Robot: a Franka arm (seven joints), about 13 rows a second.
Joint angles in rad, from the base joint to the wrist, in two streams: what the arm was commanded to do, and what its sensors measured. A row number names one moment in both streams.
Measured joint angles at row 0:
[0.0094, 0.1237, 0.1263, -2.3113, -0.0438, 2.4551, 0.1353]
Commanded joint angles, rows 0 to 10:
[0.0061, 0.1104, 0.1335, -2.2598, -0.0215, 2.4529, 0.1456]
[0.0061, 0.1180, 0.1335, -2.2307, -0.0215, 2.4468, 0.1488]
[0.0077, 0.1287, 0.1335, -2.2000, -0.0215, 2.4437, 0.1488]
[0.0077, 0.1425, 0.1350, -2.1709, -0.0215, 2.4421, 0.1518]
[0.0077, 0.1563, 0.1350, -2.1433, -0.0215, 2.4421, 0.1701]
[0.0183, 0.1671, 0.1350, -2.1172, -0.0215, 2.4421, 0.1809]
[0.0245, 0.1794, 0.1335, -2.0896, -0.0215, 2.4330, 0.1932]
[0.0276, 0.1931, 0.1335, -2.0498, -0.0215, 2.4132, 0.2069]
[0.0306, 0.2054, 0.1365, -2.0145, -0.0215, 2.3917, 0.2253]
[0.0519, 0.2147, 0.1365, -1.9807, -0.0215, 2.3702, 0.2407]
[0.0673, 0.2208, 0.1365, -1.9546, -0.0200, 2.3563, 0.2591]
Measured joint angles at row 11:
[0.0464, 0.1854, 0.1291, -2.0348, -0.0414, 2.4021, 0.2253]
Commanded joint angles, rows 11 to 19:
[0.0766, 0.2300, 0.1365, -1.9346, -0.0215, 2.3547, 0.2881]
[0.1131, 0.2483, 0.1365, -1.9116, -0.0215, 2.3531, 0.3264]
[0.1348, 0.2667, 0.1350, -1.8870, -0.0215, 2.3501, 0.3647]
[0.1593, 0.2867, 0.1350, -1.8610, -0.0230, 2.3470, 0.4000]
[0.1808, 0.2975, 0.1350, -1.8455, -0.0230, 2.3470, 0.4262]
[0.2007, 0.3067, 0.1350, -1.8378, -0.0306, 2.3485, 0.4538]
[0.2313, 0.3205, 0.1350, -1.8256, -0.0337, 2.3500, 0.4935]
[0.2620, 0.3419, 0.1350, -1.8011, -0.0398, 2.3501, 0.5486]
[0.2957, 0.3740, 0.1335, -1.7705, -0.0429, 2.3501, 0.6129]
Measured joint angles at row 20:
[0.2541, 0.3131, 0.1328, -1.8477, -0.0412, 2.3729, 0.5263]
